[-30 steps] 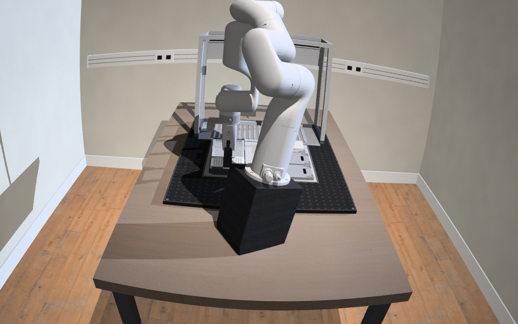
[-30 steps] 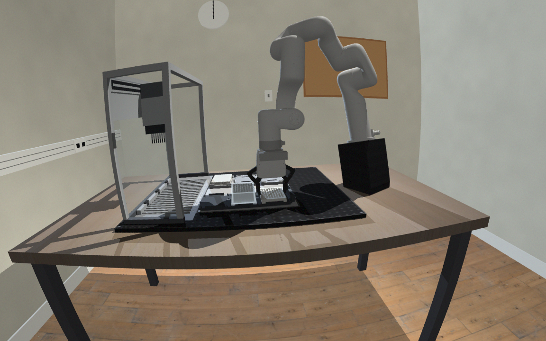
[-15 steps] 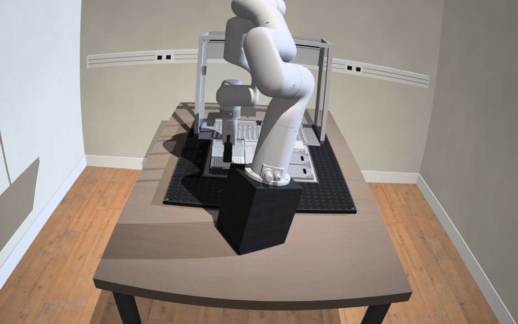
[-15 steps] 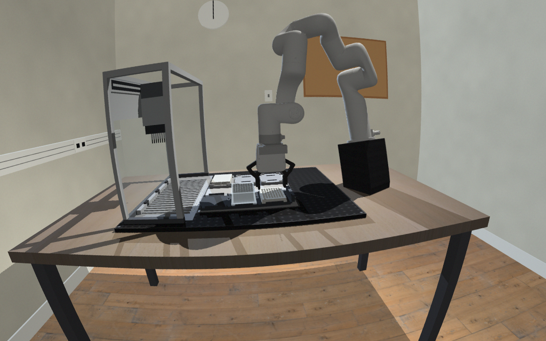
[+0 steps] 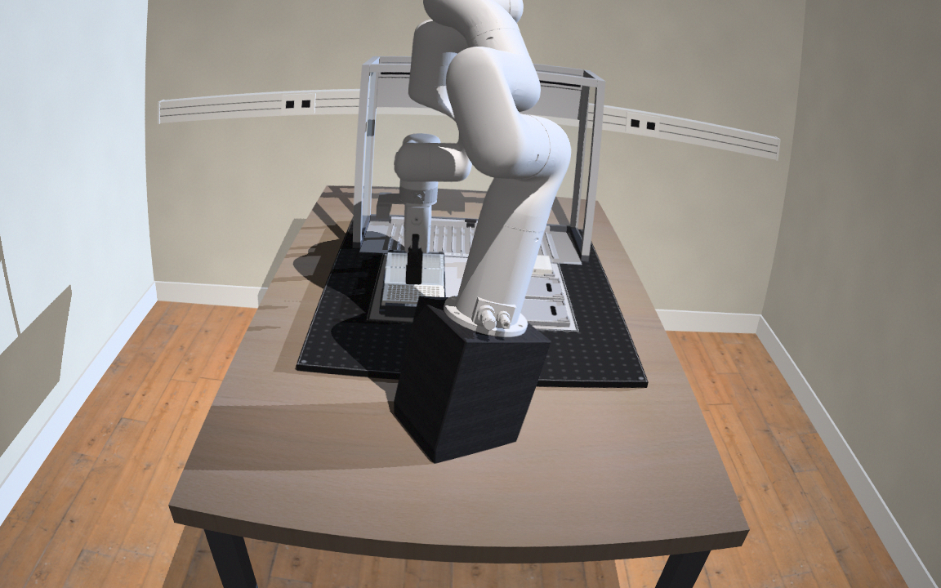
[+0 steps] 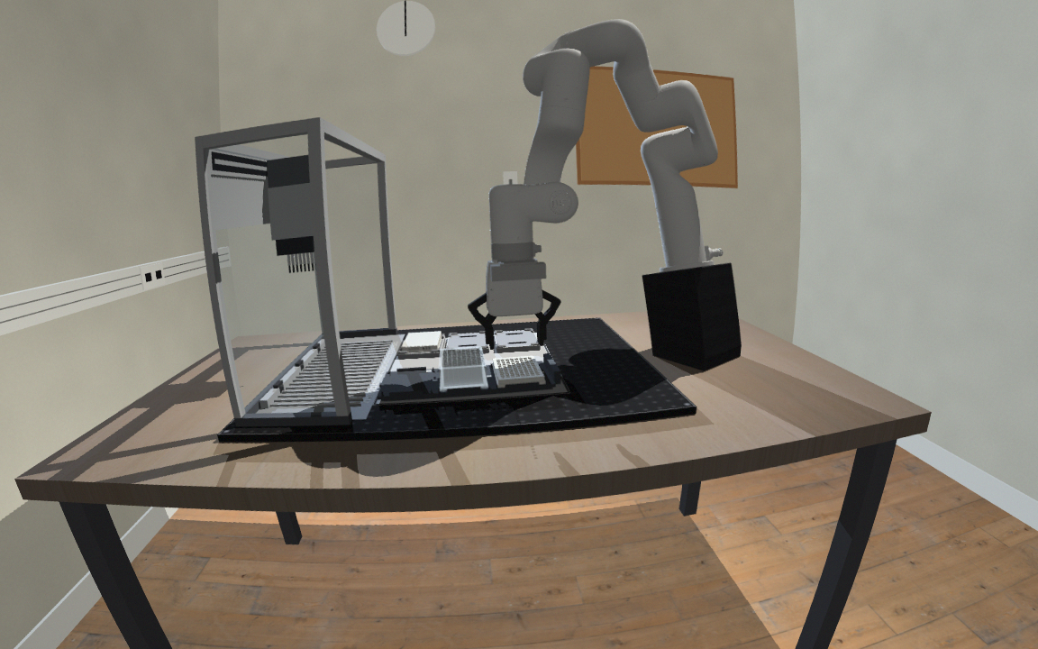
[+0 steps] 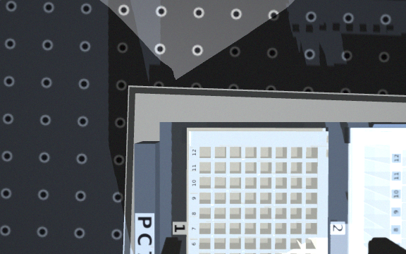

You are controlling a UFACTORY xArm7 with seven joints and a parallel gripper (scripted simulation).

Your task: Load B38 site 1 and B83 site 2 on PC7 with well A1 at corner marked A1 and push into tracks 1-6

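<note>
Now: the 96-well plate B38 6 cm below my hand. Round my hand: plate carrier PC7: 10 cm ahead, 1 cm to the right, 6 cm below; then nest S1: 4 cm behind, 25 cm to the right, 7 cm below; then nest S2: 7 cm ahead, 26 cm to the right, 7 cm below.
</note>
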